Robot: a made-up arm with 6 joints. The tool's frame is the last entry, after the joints.
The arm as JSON. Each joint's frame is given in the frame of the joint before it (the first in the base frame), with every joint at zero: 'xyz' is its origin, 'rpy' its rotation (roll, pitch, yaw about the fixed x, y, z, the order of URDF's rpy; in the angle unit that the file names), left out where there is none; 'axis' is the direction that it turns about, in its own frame. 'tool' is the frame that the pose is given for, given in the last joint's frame.
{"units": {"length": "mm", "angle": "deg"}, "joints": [
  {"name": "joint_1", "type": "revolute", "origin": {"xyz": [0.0, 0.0, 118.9]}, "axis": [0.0, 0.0, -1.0]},
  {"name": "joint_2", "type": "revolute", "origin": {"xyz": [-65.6, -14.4, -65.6]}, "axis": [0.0, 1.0, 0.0]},
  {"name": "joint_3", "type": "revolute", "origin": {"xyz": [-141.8, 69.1, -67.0]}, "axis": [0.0, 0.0, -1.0]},
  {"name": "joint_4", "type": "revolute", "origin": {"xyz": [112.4, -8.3, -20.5]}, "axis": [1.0, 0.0, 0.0]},
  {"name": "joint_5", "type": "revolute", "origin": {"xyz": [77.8, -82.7, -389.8]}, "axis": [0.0, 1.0, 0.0]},
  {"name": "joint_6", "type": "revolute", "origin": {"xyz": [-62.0, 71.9, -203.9]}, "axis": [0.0, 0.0, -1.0]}
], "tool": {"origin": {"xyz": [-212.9, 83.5, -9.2]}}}
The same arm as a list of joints. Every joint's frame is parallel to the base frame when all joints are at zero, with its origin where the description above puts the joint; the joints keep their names.
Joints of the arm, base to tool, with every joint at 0 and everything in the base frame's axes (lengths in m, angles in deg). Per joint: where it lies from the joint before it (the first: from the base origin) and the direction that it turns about. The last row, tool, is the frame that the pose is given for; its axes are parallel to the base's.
joint_1: origin 0.0000 0.0000 0.1189 axis -z
joint_2: origin -0.0656 -0.0144 -0.0656 axis +y
joint_3: origin -0.1418 0.0691 -0.0670 axis -z
joint_4: origin 0.1124 -0.0083 -0.0205 axis +x
joint_5: origin 0.0778 -0.0827 -0.3898 axis +y
joint_6: origin -0.0620 0.0719 -0.2039 axis -z
tool: origin -0.2129 0.0835 -0.0092

